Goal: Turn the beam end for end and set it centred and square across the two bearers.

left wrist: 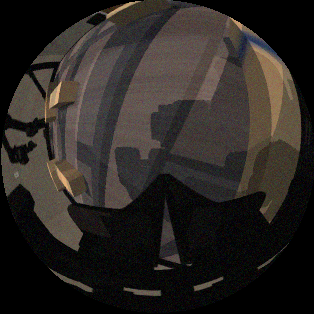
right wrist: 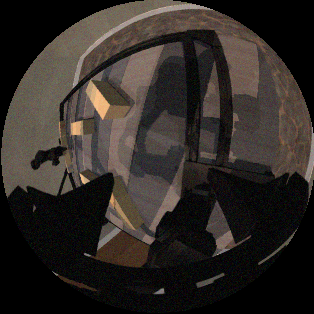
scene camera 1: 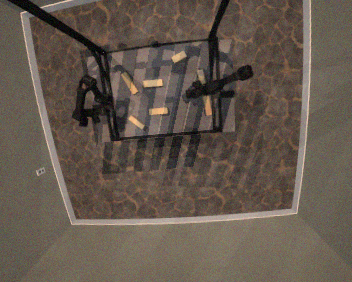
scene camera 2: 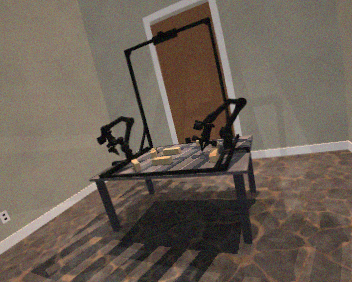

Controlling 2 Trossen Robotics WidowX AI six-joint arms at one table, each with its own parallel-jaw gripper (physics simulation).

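Frame: origin at the left arm's base, x ahead, y left, z up, level; centimetres.
Where they show: left gripper, between the fingertips: (left wrist: 163,177) (right wrist: 66,148) (scene camera 2: 201,151); right gripper, between the fingertips: (left wrist: 33,147) (right wrist: 161,175) (scene camera 1: 107,111) (scene camera 2: 121,152); left arm's base, origin of its link: (scene camera 2: 228,147); right arm's base, origin of its link: (right wrist: 195,205) (scene camera 1: 107,97) (scene camera 2: 130,158).
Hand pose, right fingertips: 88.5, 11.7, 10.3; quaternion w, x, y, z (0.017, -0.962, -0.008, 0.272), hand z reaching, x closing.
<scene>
Each offset is from my right fingertips to the top centre of the thing, as dx, dy, dz. Level surfaces: height alone.
The long wooden beam {-78.9, -7.1, -7.8} (scene camera 1: 208,106) (scene camera 2: 214,155) (left wrist: 262,100) lies on the table at the right in scene camera 1, partly hidden by the left arm. A blue band crosses it in the left wrist view. Two pale blocks {-38.0, -18.5, -7.5} (scene camera 1: 152,83) {-39.8, +4.2, -7.5} (scene camera 1: 158,111) lie roughly parallel and apart near mid-table; I cannot tell for certain whether they are the bearers. My left gripper (scene camera 1: 191,94) (scene camera 2: 202,147) (left wrist: 163,177) is shut and empty, low over the table beside the beam. My right gripper (scene camera 2: 114,149) (right wrist: 161,175) is open and empty, away from the blocks, at the table's left side in the scene cameras.
Other wooden blocks {-18.6, -20.8, -7.2} (scene camera 1: 130,83) {-20.7, +11.7, -5.9} (scene camera 1: 136,122) {-60.6, -36.4, -7.5} (scene camera 1: 178,56) lie at angles on the table. A black frame (scene camera 1: 165,134) (scene camera 2: 137,95) surrounds the work area and rises over it. Striped shadows cross the table {dz -12.2} (scene camera 2: 242,162).
</scene>
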